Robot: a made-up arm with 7 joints. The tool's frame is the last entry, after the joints. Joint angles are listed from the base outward. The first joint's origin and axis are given. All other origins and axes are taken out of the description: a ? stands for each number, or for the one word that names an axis. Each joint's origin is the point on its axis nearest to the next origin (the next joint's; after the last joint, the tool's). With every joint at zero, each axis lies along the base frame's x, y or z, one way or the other. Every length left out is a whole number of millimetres.
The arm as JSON. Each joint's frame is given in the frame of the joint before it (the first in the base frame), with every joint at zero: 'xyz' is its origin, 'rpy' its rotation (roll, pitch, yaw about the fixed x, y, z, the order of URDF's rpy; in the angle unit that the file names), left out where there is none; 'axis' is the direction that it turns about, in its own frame. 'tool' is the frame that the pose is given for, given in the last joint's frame.
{
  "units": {
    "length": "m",
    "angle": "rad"
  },
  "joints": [
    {
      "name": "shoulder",
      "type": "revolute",
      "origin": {
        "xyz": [
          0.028,
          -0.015,
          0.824
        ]
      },
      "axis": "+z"
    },
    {
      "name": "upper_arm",
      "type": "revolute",
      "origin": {
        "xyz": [
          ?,
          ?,
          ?
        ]
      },
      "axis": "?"
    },
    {
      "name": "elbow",
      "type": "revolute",
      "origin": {
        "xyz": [
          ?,
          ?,
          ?
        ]
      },
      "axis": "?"
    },
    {
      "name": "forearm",
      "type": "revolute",
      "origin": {
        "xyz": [
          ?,
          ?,
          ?
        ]
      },
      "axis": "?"
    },
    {
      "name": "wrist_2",
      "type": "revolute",
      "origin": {
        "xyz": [
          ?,
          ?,
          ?
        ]
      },
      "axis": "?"
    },
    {
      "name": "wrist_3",
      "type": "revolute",
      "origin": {
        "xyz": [
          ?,
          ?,
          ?
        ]
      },
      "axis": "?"
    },
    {
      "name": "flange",
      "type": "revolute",
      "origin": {
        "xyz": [
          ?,
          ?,
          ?
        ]
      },
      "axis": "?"
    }
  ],
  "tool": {
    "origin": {
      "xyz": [
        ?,
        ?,
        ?
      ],
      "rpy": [
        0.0,
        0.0,
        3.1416
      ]
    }
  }
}
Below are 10 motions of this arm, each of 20 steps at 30 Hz.
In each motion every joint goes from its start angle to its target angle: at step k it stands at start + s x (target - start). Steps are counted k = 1, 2, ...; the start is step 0. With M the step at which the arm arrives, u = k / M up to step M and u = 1 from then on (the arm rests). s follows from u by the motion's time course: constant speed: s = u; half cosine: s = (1 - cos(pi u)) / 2; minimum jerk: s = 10 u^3 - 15 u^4 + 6 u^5.
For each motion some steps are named. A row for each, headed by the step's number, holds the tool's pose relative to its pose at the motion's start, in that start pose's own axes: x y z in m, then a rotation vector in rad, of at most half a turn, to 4 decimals.
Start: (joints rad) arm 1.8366 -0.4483 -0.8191 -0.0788 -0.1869 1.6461 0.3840
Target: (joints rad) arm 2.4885 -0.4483 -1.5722 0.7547 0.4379 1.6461 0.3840
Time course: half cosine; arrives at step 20
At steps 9, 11, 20:
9: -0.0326 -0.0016 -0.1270 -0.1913 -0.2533 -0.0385
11: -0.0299 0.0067 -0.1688 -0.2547 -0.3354 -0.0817
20: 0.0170 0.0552 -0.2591 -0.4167 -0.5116 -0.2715

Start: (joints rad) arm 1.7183 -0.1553 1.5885 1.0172 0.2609 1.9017 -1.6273
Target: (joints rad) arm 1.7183 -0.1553 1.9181 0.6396 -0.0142 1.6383 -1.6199
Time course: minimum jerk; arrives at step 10
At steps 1, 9, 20:
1: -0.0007 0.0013 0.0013 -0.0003 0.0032 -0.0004
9: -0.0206 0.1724 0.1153 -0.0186 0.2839 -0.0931
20: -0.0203 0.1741 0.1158 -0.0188 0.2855 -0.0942

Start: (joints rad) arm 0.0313 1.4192 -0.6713 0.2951 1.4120 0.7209 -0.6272
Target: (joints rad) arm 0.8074 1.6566 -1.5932 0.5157 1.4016 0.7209 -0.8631
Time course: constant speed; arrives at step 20
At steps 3, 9, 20:
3: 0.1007 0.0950 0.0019 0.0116 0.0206 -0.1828
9: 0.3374 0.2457 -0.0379 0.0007 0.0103 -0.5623
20: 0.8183 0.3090 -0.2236 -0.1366 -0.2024 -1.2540

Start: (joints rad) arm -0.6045 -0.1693 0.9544 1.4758 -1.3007 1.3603 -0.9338
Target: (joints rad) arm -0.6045 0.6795 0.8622 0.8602 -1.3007 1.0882 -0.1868
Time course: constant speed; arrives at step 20
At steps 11, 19, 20:
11: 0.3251 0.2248 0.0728 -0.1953 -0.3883 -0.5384
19: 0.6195 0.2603 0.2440 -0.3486 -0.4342 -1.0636
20: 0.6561 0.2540 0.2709 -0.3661 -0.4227 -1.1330

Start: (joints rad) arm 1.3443 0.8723 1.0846 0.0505 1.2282 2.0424 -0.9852
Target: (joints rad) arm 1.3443 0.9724 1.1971 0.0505 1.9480 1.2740 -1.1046
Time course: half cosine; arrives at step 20
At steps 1, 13, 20:
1: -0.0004 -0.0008 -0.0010 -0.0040 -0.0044 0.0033
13: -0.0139 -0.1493 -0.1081 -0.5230 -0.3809 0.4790
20: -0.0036 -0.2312 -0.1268 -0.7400 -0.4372 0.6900

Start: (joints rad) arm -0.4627 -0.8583 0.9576 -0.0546 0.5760 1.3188 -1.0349
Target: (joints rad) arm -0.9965 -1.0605 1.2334 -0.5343 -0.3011 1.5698 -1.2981
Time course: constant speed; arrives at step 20
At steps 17, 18, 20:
17: 0.4291 0.2203 0.3468 1.0140 0.1066 -0.9753
18: 0.4593 0.2180 0.3633 1.0702 0.0971 -1.0394
20: 0.5191 0.2083 0.3941 1.1802 0.0715 -1.1692

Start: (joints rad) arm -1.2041 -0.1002 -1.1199 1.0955 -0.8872 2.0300 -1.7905
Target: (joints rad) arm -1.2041 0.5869 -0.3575 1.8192 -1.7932 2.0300 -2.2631
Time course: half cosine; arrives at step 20
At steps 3, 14, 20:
3: 0.0034 -0.0039 0.0010 0.0128 0.0271 -0.0107
14: 0.1438 0.1167 0.0068 0.4015 0.1792 -0.5347
20: 0.2321 0.1807 0.0059 0.6065 0.1073 -0.7390

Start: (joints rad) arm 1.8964 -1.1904 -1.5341 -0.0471 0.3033 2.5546 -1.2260
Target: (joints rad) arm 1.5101 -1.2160 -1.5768 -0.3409 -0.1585 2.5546 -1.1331
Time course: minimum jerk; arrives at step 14
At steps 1, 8, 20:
1: 0.0002 -0.0001 0.0001 0.0009 0.0016 0.0008
8: 0.0438 -0.0269 0.0273 0.1494 0.3067 0.1701
20: 0.0824 -0.0448 0.0499 0.2196 0.4850 0.2788

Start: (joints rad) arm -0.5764 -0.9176 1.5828 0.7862 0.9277 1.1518 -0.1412
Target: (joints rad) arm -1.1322 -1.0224 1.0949 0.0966 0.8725 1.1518 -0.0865
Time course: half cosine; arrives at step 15
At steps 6, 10, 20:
6: 0.2099 -0.1364 0.1797 0.2483 0.4118 0.0238
10: 0.5044 -0.3409 0.2257 0.5771 0.8608 0.0450
20: 0.6725 -0.4695 0.1609 0.8001 1.1166 0.0479

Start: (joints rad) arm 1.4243 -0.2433 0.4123 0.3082 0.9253 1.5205 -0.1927
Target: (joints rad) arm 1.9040 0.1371 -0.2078 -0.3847 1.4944 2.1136 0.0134
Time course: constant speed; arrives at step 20
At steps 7, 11, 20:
7: 0.0609 -0.1480 0.0759 -0.2229 0.3913 0.2743
11: 0.1134 -0.2194 0.1126 -0.3863 0.5868 0.4465
20: 0.2579 -0.3385 0.1753 -0.8141 0.9314 0.8548

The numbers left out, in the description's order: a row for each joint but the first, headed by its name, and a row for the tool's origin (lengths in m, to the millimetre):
upper_arm: xyz 0.028 -0.038 0.0, axis -y
elbow: xyz -0.001 0.0 0.328, axis +z
forearm: xyz -0.014 0.066 0.0, axis +y
wrist_2: xyz -0.029 0.0 0.43, axis +z
wrist_3: xyz 0.011 -0.168 0.0, axis -y
flange: xyz 0.042 0.0 0.171, axis +x
tool: xyz 0.0 0.015 0.005

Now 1 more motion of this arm.
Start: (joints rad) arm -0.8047 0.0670 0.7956 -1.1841 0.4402 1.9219 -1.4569
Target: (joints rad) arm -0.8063 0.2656 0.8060 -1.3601 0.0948 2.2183 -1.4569
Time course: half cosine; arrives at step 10
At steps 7, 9, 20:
7: 0.0090 0.1020 0.1219 0.0999 0.2172 -0.4423
9: 0.0175 0.1239 0.1454 0.1214 0.2608 -0.5480
20: 0.0188 0.1267 0.1485 0.1243 0.2665 -0.5623

